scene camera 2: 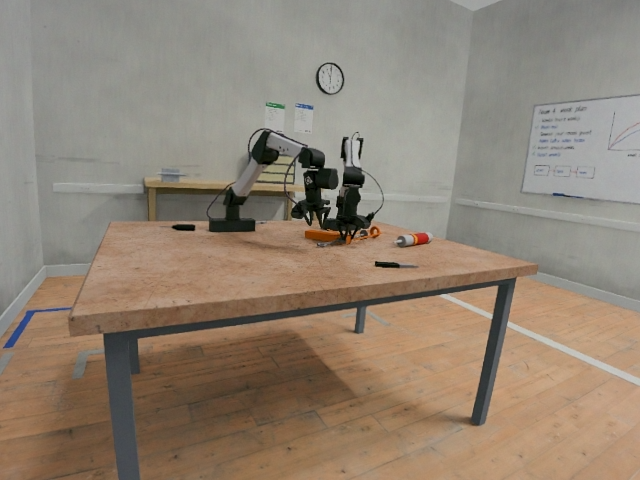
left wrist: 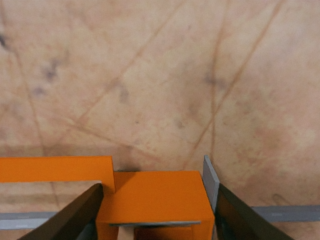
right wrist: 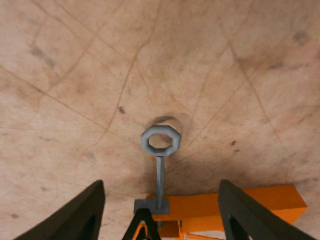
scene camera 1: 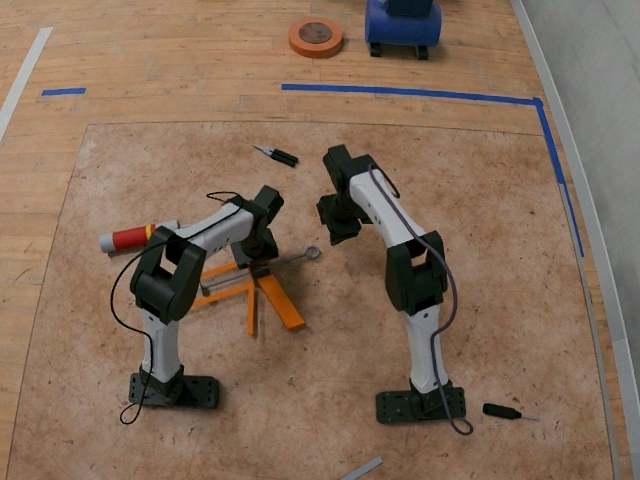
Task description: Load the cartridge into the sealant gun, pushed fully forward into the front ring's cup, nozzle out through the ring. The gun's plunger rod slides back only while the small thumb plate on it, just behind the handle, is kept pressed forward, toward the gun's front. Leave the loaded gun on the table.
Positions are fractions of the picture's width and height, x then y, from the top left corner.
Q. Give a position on an orange sealant gun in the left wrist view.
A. At 0.49,0.82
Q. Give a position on an orange sealant gun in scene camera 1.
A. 0.45,0.65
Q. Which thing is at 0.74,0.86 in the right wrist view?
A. The right gripper.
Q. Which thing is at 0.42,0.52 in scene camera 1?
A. The left gripper.
